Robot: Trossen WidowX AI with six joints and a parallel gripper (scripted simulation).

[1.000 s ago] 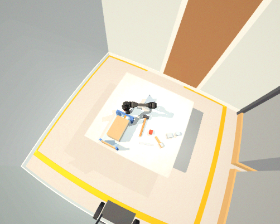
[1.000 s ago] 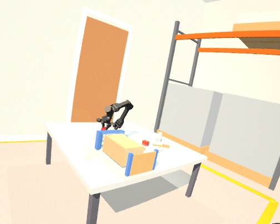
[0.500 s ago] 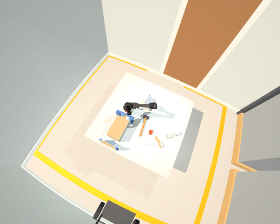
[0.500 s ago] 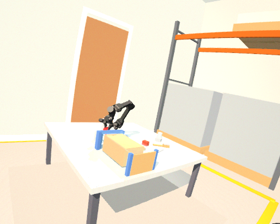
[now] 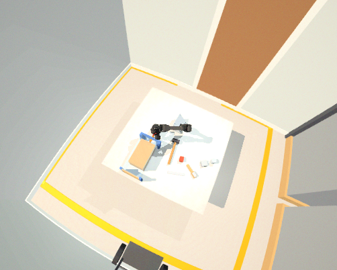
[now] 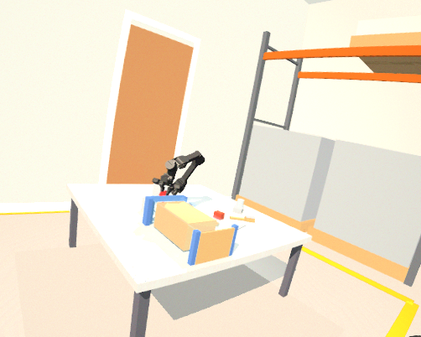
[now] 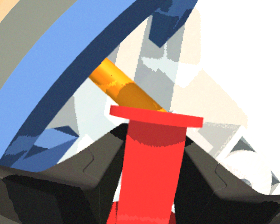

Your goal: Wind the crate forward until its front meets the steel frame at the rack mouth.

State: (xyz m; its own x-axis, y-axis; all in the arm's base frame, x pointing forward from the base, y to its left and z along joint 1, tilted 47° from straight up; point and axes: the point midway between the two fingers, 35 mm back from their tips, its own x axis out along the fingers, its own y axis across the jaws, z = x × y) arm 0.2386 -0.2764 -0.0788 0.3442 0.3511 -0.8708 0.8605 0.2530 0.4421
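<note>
The winch handle is 4 cm behind my gripper tip, 1 cm to the left of it and 3 cm below it. Also, from my gripper tip: winch: 12 cm behind, 1 cm to the right, 10 cm below; then red grip: 1 cm behind, 1 cm to the left; then cubby: 30 cm ahead, 4 cm to the right, 6 cm below.
</note>
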